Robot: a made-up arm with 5 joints.
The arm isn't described. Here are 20 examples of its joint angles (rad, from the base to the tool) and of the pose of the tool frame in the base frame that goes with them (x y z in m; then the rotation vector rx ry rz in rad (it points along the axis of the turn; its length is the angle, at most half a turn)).
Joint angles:
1: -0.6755 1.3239 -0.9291 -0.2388 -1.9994
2: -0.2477 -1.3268 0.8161 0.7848 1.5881
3: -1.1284 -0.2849 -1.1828 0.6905 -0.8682
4: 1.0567 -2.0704 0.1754 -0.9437 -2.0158
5: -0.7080 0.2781 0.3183 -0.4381 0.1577
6: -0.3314 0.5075 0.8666 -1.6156 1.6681
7: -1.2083 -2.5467 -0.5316 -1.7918 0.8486
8: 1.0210 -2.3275 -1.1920 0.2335 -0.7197
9: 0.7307 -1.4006 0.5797 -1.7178 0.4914
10: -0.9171 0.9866 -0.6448 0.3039 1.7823
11: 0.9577 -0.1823 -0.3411 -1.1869 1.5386
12: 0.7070 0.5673 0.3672 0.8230 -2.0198
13: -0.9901 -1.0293 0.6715 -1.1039 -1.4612
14: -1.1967 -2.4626 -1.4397 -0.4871 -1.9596
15: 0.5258 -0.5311 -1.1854 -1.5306 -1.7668
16: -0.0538 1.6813 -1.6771 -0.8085 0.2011
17: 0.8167 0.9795 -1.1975 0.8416 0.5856
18: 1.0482 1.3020 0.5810 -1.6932 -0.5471
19: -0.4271 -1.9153 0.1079 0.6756 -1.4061
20: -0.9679 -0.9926 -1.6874 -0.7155 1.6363
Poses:
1: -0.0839 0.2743 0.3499 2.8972 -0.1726 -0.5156
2: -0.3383 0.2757 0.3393 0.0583 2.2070 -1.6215
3: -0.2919 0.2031 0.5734 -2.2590 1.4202 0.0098
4: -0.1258 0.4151 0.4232 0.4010 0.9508 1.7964
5: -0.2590 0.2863 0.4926 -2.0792 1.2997 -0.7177
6: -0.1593 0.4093 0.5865 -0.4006 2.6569 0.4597
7: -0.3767 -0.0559 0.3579 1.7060 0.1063 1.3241
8: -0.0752 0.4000 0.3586 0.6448 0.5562 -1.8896
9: -0.0847 0.4561 0.4654 0.1788 -0.1604 -1.3606
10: -0.1907 0.3842 0.3466 -0.2168 -1.3299 1.6022
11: 0.0963 0.1976 0.6005 2.0717 1.2971 -0.9450
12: -0.0373 0.2125 0.5100 -1.7772 0.6890 1.0322
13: -0.3019 0.1473 0.5280 -0.1431 -1.2098 -1.0615
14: -0.2147 0.0114 0.3413 0.3022 0.5550 -0.9070
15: -0.1620 0.2005 0.6020 0.5771 -0.6840 2.1894
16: -0.0732 0.2105 0.2337 0.4741 -0.8688 1.6651
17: 0.1545 0.1630 0.3885 -0.7348 -1.1455 -0.6697
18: 0.0972 0.1647 0.3585 -0.5883 2.1770 -1.2536
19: -0.3186 0.1855 0.3302 -1.4717 -0.3391 -1.5452
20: -0.1585 0.0943 0.6364 1.8530 2.3231 0.9137
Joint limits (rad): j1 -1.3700..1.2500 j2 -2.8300..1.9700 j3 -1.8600..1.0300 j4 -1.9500..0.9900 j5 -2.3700..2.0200
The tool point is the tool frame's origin. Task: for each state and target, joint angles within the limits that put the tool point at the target. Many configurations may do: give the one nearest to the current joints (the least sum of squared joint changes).
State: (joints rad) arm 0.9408 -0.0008 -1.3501 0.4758 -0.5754
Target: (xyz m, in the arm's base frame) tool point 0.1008 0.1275 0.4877
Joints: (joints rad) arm 1.0618 0.5244 -1.4484 0.5440 -0.3211
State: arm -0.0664 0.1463 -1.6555 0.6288 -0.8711
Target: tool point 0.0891 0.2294 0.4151
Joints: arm 0.3951 0.8736 -1.8600 0.5879 -0.6109
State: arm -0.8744 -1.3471 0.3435 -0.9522 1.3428
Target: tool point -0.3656 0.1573 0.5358
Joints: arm -1.1848 -1.0796 -0.0768 -0.8269 0.8720
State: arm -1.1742 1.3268 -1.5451 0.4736 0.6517
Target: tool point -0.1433 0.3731 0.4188
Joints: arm -1.2252 0.5700 -1.8362 0.2158 0.6092
